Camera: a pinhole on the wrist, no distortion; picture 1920 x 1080 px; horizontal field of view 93.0 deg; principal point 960.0 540.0 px. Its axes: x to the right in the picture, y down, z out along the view. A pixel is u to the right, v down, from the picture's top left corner.
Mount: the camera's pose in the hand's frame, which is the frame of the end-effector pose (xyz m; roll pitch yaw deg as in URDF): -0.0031 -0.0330 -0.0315 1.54 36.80 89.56
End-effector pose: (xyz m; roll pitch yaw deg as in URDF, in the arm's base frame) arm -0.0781 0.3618 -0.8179 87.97 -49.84 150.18
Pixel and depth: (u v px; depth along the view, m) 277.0 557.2 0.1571
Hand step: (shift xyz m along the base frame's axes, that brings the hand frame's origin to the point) 0.0654 0.1538 -0.0190
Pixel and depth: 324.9 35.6 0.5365
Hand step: 0.1360 0.6319 0.2379
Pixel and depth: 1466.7 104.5 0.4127
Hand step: 0.2187 0.0396 0.4163
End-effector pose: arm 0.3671 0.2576 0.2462 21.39 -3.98 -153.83
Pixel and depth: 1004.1 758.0 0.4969
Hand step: 0.1828 -0.0634 0.4261
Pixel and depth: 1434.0 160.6 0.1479
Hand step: -0.0109 -0.1093 0.0832
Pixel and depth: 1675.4 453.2 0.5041
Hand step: 0.1830 -0.4622 0.3414
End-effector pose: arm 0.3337 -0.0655 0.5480 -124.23 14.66 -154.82
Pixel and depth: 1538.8 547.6 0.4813
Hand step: 0.0484 0.1776 -0.4954
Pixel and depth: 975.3 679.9 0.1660
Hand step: 0.0652 -0.0179 -0.1040
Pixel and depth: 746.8 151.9 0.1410
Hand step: -0.0068 -0.0797 -0.0887
